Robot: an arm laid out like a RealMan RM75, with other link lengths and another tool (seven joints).
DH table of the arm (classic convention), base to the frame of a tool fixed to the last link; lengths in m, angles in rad. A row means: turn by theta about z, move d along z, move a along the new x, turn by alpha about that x. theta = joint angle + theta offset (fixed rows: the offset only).
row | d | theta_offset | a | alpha
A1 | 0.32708 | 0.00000 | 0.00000 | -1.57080
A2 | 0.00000 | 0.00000 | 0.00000 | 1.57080
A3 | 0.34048 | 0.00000 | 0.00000 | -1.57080
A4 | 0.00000 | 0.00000 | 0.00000 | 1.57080
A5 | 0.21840 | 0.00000 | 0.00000 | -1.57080
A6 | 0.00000 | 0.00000 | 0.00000 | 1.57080
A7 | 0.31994 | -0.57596 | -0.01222 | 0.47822
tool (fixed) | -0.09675 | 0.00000 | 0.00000 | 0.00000
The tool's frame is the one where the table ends.
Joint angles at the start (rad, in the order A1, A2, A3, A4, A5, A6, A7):
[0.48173 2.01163 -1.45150 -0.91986 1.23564 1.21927 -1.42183]
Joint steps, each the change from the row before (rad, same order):
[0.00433 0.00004 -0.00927 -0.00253 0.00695 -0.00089 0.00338]
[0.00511 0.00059 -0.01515 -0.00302 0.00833 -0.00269 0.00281]
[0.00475 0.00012 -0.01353 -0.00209 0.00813 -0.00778 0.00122]
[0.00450 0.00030 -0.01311 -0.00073 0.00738 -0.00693 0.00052]
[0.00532 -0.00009 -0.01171 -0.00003 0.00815 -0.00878 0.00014]
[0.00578 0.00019 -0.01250 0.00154 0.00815 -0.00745 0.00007]
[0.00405 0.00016 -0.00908 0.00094 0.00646 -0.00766 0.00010]
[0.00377 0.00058 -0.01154 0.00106 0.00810 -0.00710 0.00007]
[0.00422 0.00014 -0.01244 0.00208 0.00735 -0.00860 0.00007]
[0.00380 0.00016 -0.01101 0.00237 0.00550 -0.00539 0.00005]
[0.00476 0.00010 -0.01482 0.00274 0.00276 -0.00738 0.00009]
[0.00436 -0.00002 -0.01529 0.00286 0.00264 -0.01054 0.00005]
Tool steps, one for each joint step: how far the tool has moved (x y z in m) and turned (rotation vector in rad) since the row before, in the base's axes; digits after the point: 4 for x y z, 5 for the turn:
[-0.0036 0.0001 -0.0012 -0.00462 0.00362 0.00594]
[-0.0042 -0.0006 -0.0023 -0.00746 0.00261 0.00977]
[-0.0034 0.0007 -0.0020 -0.00134 0.00155 0.00894]
[-0.0029 0.0003 -0.0021 -0.00259 0.00101 0.00813]
[-0.0031 0.0012 -0.0018 0.00032 0.00162 0.00768]
[-0.0030 0.0006 -0.0021 -0.00241 0.00142 0.00717]
[-0.0022 0.0009 -0.0016 0.00057 0.00133 0.00478]
[-0.0025 0.0000 -0.0021 -0.00204 0.00221 0.00508]
[-0.0020 0.0002 -0.0022 -0.00151 0.00030 0.00495]
[-0.0015 -0.0004 -0.0020 -0.00383 -0.00059 0.00440]
[-0.0008 -0.0007 -0.0026 -0.00511 -0.00534 0.00712]
[-0.0004 -0.0002 -0.0027 -0.00228 -0.00615 0.00663]

